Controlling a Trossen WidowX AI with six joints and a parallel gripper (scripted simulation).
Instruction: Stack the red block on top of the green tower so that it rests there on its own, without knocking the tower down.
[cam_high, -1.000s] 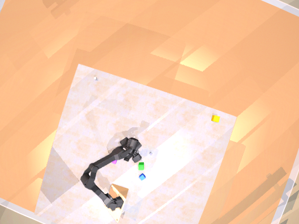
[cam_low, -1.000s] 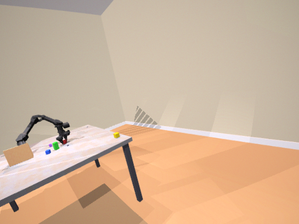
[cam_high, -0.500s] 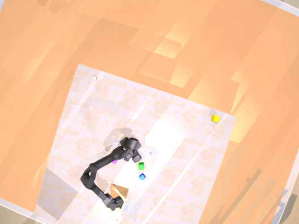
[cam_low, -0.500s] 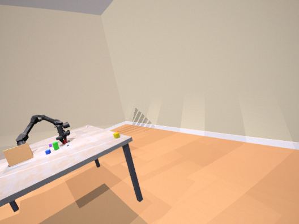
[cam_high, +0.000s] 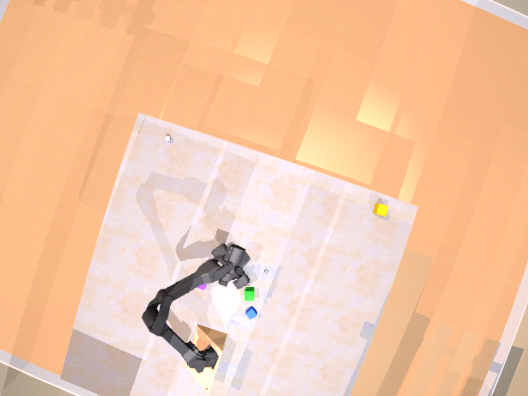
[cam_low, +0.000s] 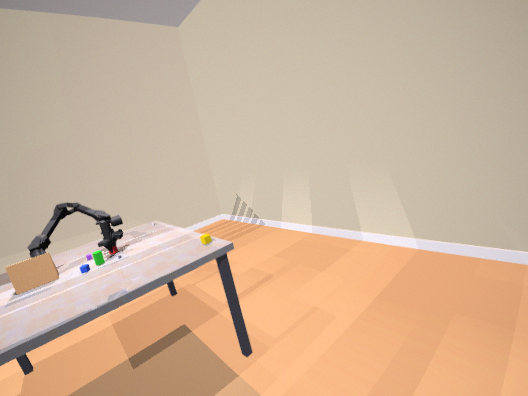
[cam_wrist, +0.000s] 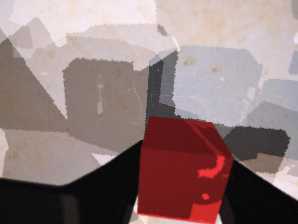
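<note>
Right now my gripper tip is 180 mm past the blue block and 150 mm to the left of it. Also, from my gripper tip: small purple block (140 mm behind, 90 mm to the left); then yellow block (440 mm ahead, 500 mm to the right, 10 mm above); then red block (10 mm above).
</note>
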